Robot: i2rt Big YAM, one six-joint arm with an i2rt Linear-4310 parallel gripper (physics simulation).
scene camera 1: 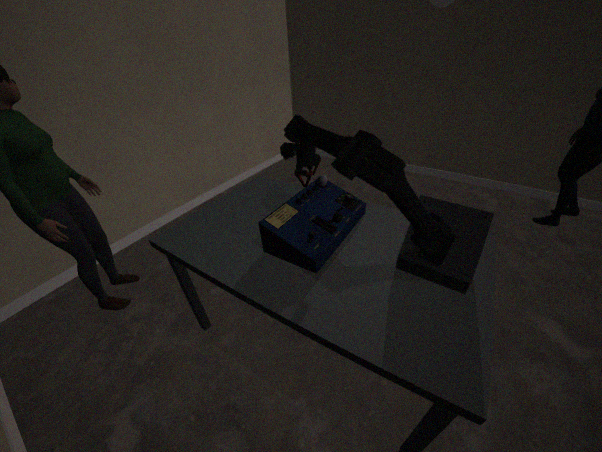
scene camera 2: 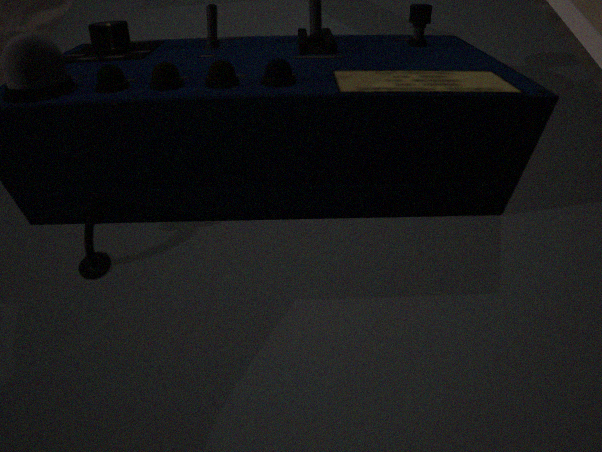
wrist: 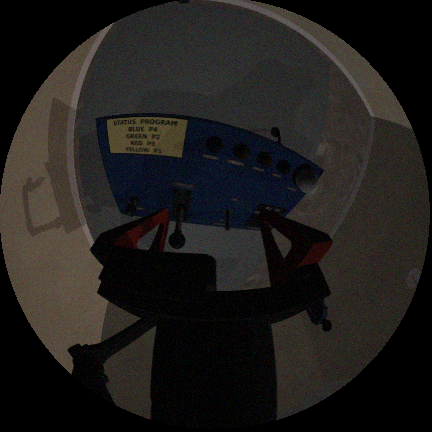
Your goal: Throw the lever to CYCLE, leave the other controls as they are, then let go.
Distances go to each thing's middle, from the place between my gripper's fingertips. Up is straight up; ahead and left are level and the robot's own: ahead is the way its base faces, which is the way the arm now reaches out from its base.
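My hand is 20 mm to the left of the blue control box [scene camera 2: 363, 126] and 10 mm past it, and I have it 160 mm above the box.
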